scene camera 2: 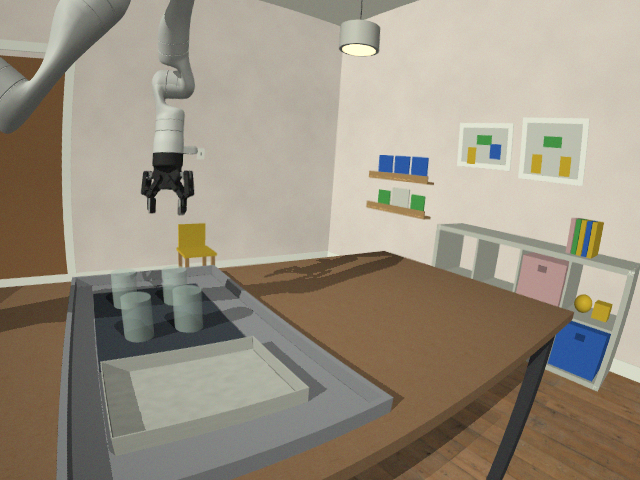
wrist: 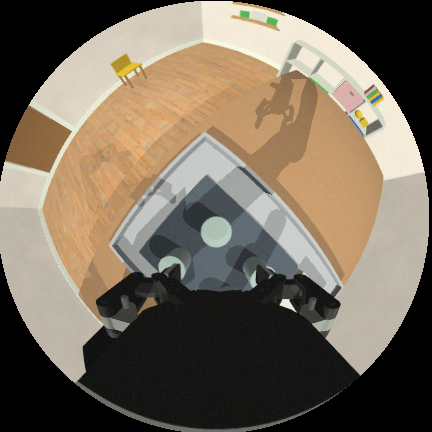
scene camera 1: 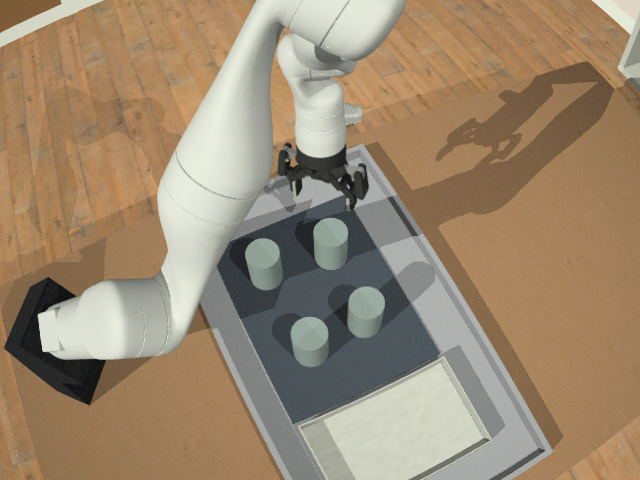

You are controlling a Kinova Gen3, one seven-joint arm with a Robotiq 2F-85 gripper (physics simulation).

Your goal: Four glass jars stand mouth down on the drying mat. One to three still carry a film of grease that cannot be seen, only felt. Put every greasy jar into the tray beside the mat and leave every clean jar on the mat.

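Places are measured from the arm's base along level axes (x ahead, y left, z up), in metres.
Where they show: gripper, fingertip midpoint: (scene camera 2: 166,214) (wrist: 218,273) (scene camera 1: 323,199); arm's base at its link origin: (scene camera 1: 64,331).
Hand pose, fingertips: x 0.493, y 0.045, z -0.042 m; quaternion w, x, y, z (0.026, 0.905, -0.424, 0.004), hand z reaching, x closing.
Observation:
Each offset is from my fingertips to the centre of the thing. Level surfaces: height alone.
Four pale green jars stand mouth down on the dark mat @(0.234 m down) (scene camera 1: 361,369) (scene camera 2: 170,338) (wrist: 210,260): a back-left jar @(0.110 m back, 0.039 m left, 0.190 m down) (scene camera 1: 263,263) (scene camera 2: 124,290) (wrist: 171,265), a back-right jar @(0.023 m ahead, 0.019 m left, 0.190 m down) (scene camera 1: 330,242) (scene camera 2: 174,285) (wrist: 216,231), a front-left jar @(0.107 m back, 0.145 m right, 0.190 m down) (scene camera 1: 309,341) (scene camera 2: 137,316) and a front-right jar @(0.009 m ahead, 0.141 m right, 0.190 m down) (scene camera 1: 366,311) (scene camera 2: 187,308) (wrist: 254,267). The front-left jar is hidden in the wrist view. The cream tray @(0.055 m back, 0.382 m right, 0.222 m down) (scene camera 1: 466,400) (scene camera 2: 206,421) beside the mat is empty. My gripper (scene camera 1: 323,196) (scene camera 2: 166,209) (wrist: 218,273) is open and empty, pointing down, well above the jars. No grease shows.
A grey low-walled surround (scene camera 1: 444,304) (scene camera 2: 341,400) (wrist: 300,225) encloses mat and tray on the brown table @(0.238 m down) (scene camera 1: 516,258) (scene camera 2: 413,320) (wrist: 340,200). A black box (scene camera 1: 77,379) stands left, under part of the arm. A shelf unit (scene camera 2: 496,237) stands beyond the table.

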